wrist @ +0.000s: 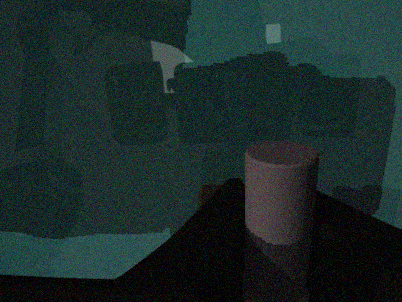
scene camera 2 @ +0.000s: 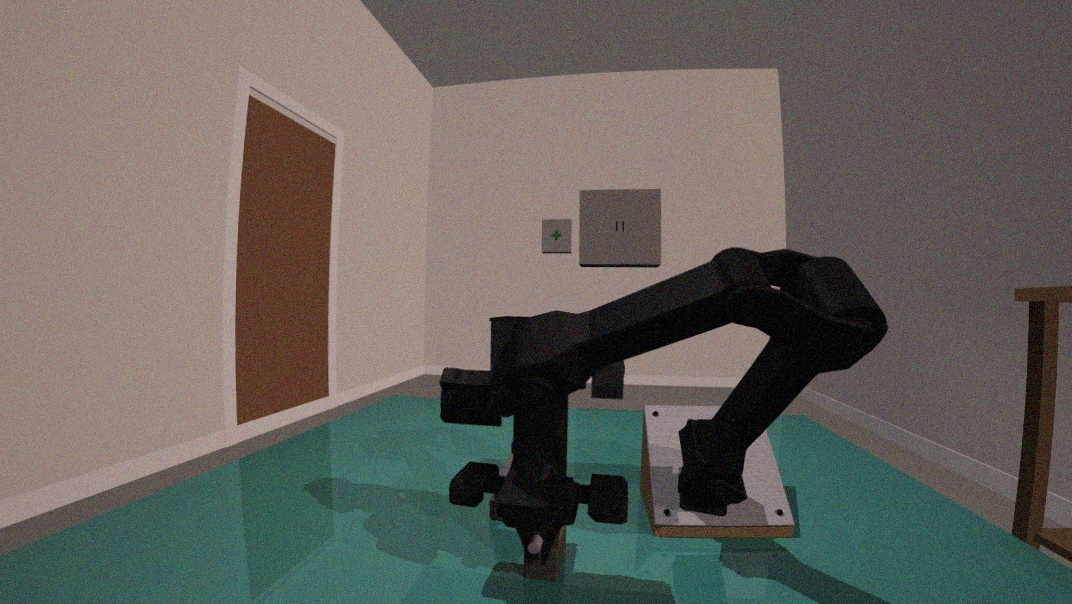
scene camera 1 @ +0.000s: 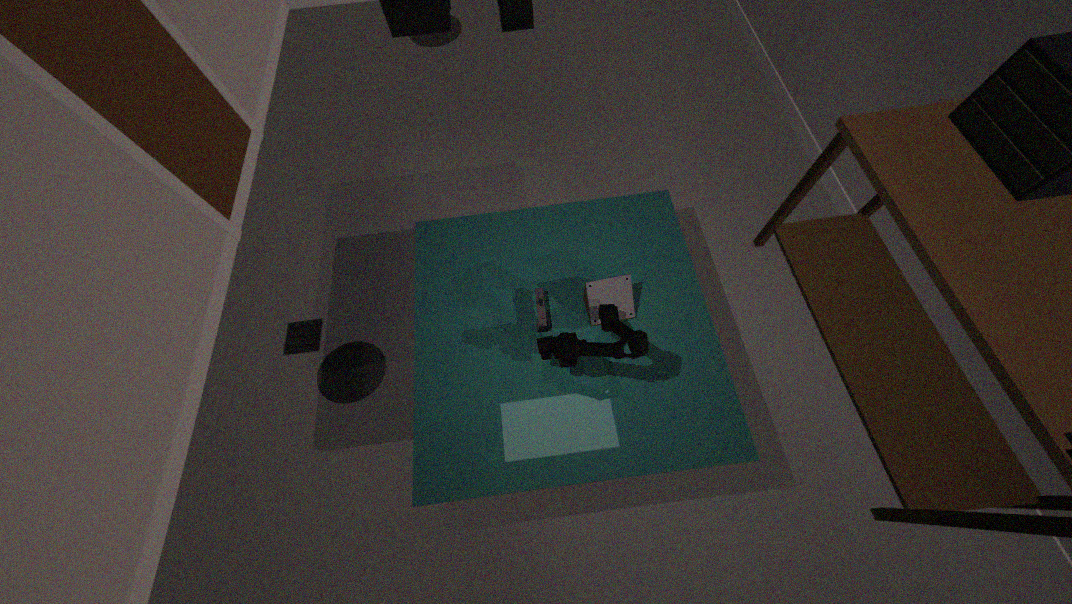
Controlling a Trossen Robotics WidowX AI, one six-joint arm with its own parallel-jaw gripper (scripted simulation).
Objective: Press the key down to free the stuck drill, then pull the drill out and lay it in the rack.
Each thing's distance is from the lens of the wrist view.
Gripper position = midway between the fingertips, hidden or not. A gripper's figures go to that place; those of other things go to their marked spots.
my gripper (wrist: 256, 191): 0.10 m
drill (wrist: 281, 177): 0.05 m
